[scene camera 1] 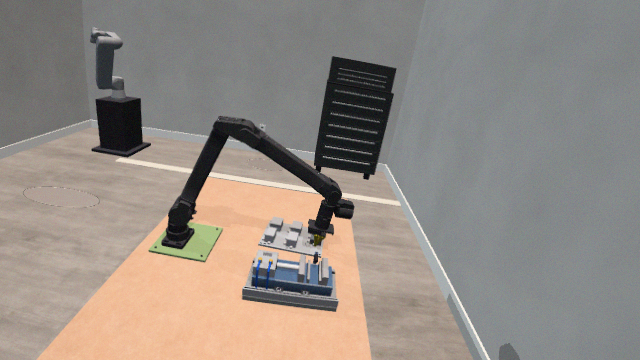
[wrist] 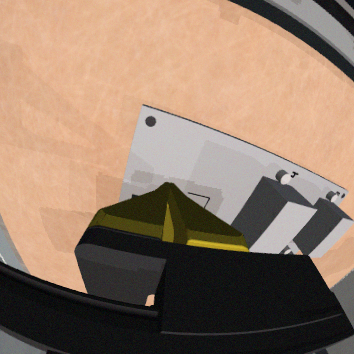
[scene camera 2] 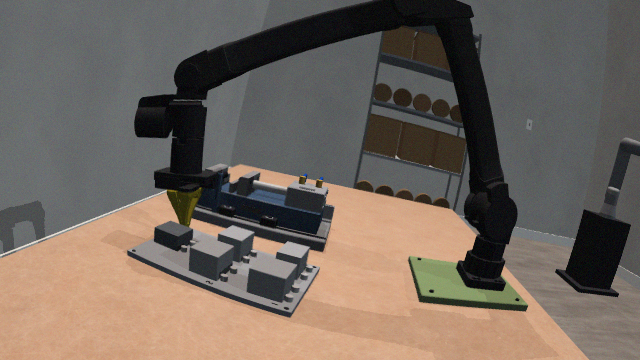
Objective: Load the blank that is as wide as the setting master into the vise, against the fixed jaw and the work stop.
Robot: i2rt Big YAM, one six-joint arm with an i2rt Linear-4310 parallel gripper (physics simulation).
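Frame: origin at the arm's base, x ahead, y left, z up, level; metres.
Seen in the pictures: gripper, fingertip midpoint: (scene camera 1: 314, 245) (wrist: 167, 189) (scene camera 2: 185, 231); arm's base, origin of the base link: (scene camera 1: 178, 238) (scene camera 2: 479, 278).
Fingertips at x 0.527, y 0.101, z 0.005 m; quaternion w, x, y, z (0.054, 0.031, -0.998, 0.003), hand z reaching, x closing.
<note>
Pixels of each thing's top centre, then the offset from my fingertips to it. "spot": a spot on its surface instead.
- dark grey block, middle of its top: (scene camera 2: 174, 228) dx +0.002, dy +0.044, dz +0.017 m
- grey plate, middle of its top: (wrist: 237, 237) (scene camera 2: 223, 261) (scene camera 1: 293, 236) dx -0.092, dy +0.050, dz -0.008 m
- blue vise, middle of its top: (scene camera 2: 262, 174) (scene camera 1: 295, 263) dx -0.065, dy -0.229, dz +0.083 m
- small black post, surface spot: (scene camera 1: 315, 258) spot: dx +0.000, dy -0.181, dz +0.078 m
- grey base, surface spot: (scene camera 1: 290, 299) spot: dx -0.061, dy -0.324, dz +0.016 m
My gripper (scene camera 1: 317, 245) (scene camera 2: 186, 223) (wrist: 167, 189) is shut with nothing between its yellow fingers. It points down at the plate's far end, beside or above a dark grey block (scene camera 2: 173, 235); whether they touch is unclear. The wrist view does not show that block behind the fingers. Several lighter grey blocks of differing sizes, including a large one (scene camera 1: 291, 239) (scene camera 2: 272, 280) and a narrower one (scene camera 2: 293, 256), stand on the grey plate (scene camera 1: 280, 246) (scene camera 2: 145, 250) (wrist: 175, 135). The blue vise (scene camera 1: 287, 273) (scene camera 2: 270, 210) has an end jaw (scene camera 1: 324, 271) and an inner jaw (scene camera 1: 302, 268) (scene camera 2: 246, 184) with a gap between.
A small black post (scene camera 1: 315, 258) stands at the vise's side near the jaws. The vise rests on a grey base (scene camera 1: 290, 299) close to the plate. Round pegs stand beside the blocks. The arm stands on a green board (scene camera 1: 200, 245) (scene camera 2: 425, 272).
</note>
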